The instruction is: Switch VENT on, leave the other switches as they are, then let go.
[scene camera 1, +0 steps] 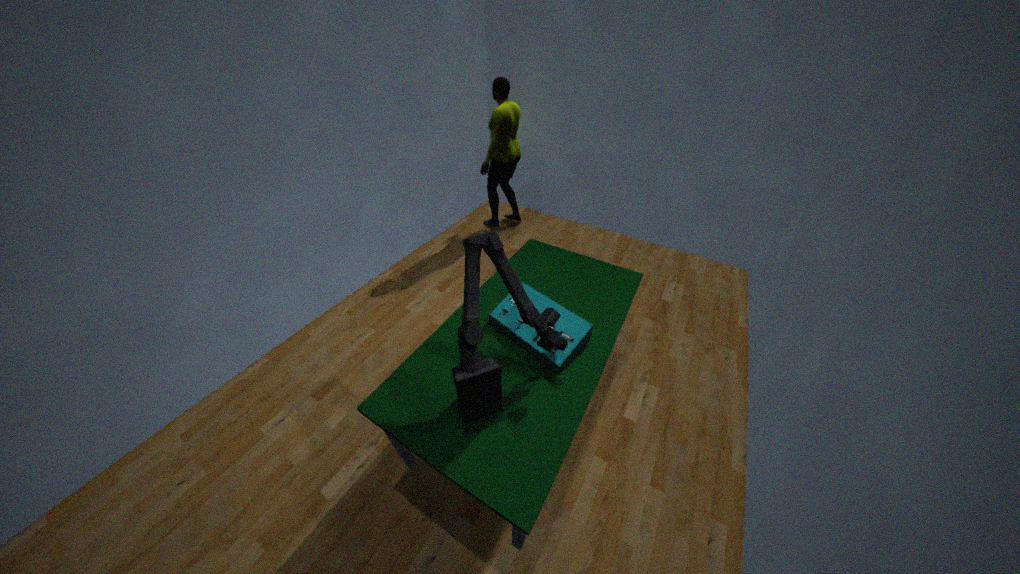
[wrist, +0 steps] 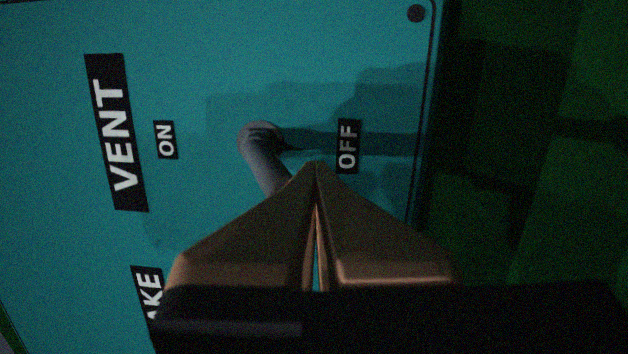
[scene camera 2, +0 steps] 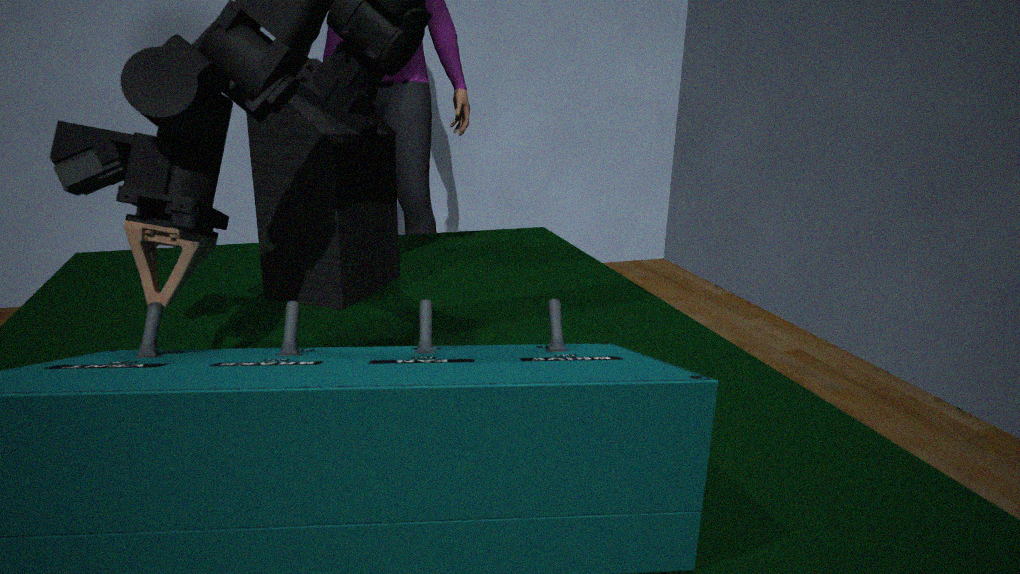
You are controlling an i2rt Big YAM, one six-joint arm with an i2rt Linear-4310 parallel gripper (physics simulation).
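Places are measured from the arm's base along level axes (x left, y back, z up), in centimetres.
Pixels of known places: gripper, fingertip midpoint: (scene camera 1: 554,348) (wrist: 315,176) (scene camera 2: 156,309); arm's base at its link origin: (scene camera 1: 472,366) (scene camera 2: 334,103).
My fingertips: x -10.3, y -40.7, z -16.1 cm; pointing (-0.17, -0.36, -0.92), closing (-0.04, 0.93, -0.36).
Note:
For each thing: its middle in the pictures, then the offset to it from my fingertips. "spot": a spot on its surface instead. Level surfaces: height alone.
- VENT lever at the middle of its body: (wrist: 266,166) (scene camera 2: 151,327) dy -2.4, dx +0.4, dz -0.8 cm
- OFF label at a spot on its surface: (wrist: 348,146) spot: dy +0.0, dx +0.4, dz -4.2 cm
- teal switch box at the middle of its body: (scene camera 2: 349,416) (wrist: 213,329) (scene camera 1: 538,324) dy -10.5, dx +18.5, dz -5.6 cm
- VENT label at the middle of its body: (wrist: 117,138) (scene camera 2: 106,366) dy -10.7, dx +0.5, dz -0.8 cm
- AKE at a spot on its surface: (wrist: 148,292) spot: dy -10.9, dx +10.4, dz -0.7 cm
- green table at its surface level: dz -11.4 cm
The VENT lever (scene camera 2: 149,331) (wrist: 260,162) is the leftmost grey lever in scene camera 2. In the wrist view it stands between the ON label (wrist: 165,140) and the OFF label (wrist: 348,146), and its visible part slopes toward the OFF side. Its top is hidden behind my fingers. My gripper (scene camera 2: 156,302) (wrist: 315,176) is shut and empty. Its tips are at the lever's upper end, on the OFF side, touching or very close. The teal switch box (scene camera 1: 579,329) (scene camera 2: 399,456) (wrist: 210,55) carries the VENT label (wrist: 117,132).
Three other levers (scene camera 2: 290,328) (scene camera 2: 425,326) (scene camera 2: 555,324) stand in a row beside VENT. A partly hidden label ending in AKE (wrist: 148,292) is next to it. The box sits on a green table (scene camera 1: 592,274) (scene camera 2: 499,285). A person in yellow (scene camera 1: 505,132) stands beyond the table.

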